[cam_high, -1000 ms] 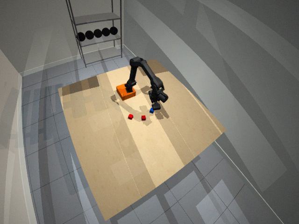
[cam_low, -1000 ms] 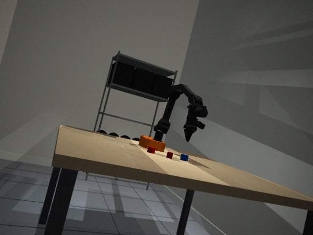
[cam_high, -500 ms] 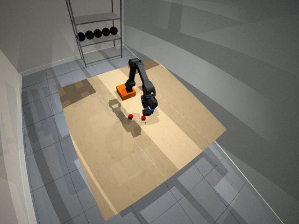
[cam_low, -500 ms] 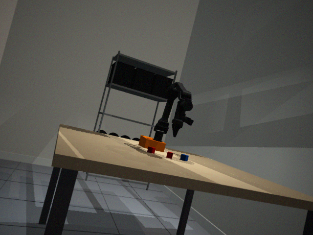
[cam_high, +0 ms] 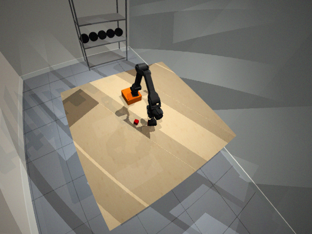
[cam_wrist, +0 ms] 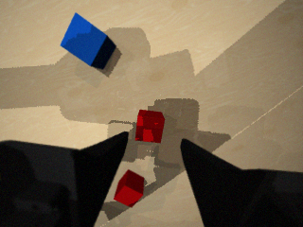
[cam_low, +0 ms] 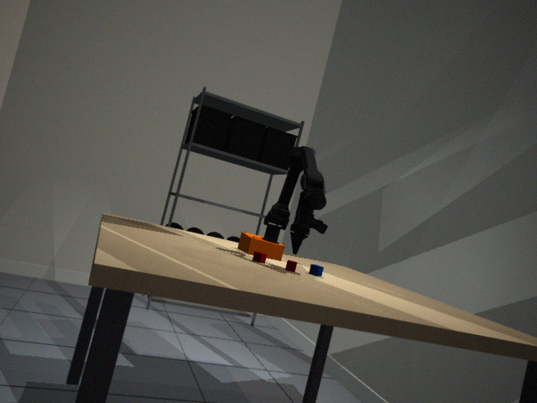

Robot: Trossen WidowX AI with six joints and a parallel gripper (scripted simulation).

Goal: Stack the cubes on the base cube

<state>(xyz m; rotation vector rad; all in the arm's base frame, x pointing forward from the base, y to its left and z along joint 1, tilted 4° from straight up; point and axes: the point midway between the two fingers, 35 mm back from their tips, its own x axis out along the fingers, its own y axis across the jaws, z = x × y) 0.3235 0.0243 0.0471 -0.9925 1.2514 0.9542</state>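
My gripper tip is now 11 cm to the right of the blue cube, 5 cm past it and 4 cm above it.
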